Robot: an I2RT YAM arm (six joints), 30 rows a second.
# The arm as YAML. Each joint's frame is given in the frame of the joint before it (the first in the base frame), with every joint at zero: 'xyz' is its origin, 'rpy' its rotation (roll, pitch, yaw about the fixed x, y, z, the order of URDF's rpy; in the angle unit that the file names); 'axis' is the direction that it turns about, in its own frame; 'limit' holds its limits. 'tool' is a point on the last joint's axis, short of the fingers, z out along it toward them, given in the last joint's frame.
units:
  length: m
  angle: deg
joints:
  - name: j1
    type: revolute
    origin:
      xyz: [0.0, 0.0, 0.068]
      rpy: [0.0, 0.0, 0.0]
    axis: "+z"
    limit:
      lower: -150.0
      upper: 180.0
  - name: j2
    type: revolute
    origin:
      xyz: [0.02, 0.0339, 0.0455]
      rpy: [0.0, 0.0, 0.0]
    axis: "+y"
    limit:
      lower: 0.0
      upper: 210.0
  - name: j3
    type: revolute
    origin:
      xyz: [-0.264, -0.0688, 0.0]
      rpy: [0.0, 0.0, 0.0]
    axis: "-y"
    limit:
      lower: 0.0
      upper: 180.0
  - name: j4
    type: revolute
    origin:
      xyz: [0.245, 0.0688, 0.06]
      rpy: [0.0, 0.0, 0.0]
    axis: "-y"
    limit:
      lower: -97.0
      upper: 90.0
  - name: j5
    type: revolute
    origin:
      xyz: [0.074, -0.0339, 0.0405]
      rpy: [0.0, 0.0, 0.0]
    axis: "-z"
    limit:
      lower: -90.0
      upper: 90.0
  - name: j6
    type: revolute
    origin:
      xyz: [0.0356, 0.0, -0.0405]
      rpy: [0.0, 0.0, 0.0]
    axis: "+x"
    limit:
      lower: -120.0
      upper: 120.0
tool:
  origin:
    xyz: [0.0, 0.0, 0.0]
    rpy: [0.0, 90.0, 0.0]
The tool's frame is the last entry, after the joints.
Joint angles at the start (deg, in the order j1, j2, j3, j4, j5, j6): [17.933, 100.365, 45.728, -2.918, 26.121, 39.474]
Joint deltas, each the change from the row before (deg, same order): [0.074, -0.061, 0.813, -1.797, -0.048, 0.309]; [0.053, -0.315, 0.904, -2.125, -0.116, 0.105]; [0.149, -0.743, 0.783, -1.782, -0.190, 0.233]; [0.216, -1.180, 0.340, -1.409, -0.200, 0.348]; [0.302, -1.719, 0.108, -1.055, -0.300, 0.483]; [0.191, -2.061, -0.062, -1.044, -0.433, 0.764]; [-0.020, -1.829, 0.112, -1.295, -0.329, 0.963]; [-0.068, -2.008, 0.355, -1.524, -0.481, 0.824]
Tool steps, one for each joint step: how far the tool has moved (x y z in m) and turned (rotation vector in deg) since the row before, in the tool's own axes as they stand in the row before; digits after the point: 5 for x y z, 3 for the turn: [-0.00149, 0.00099, -0.00137, 0.444, 0.673, -0.153]; [-0.00234, 0.00082, -0.00258, 0.399, 0.702, -0.333]; [-0.00321, 0.00115, -0.00453, -0.091, 0.304, 0.006]; [-0.00259, 0.00032, -0.00594, -0.353, 0.062, 0.228]; [-0.00313, 0.00024, -0.00809, -0.872, -0.316, 0.580]; [-0.00345, -0.00077, -0.00902, -1.017, -0.349, 1.021]; [-0.00385, -0.00136, -0.00792, -0.625, -0.216, 1.248]; [-0.00513, -0.00105, -0.00911, -0.831, -0.238, 1.221]
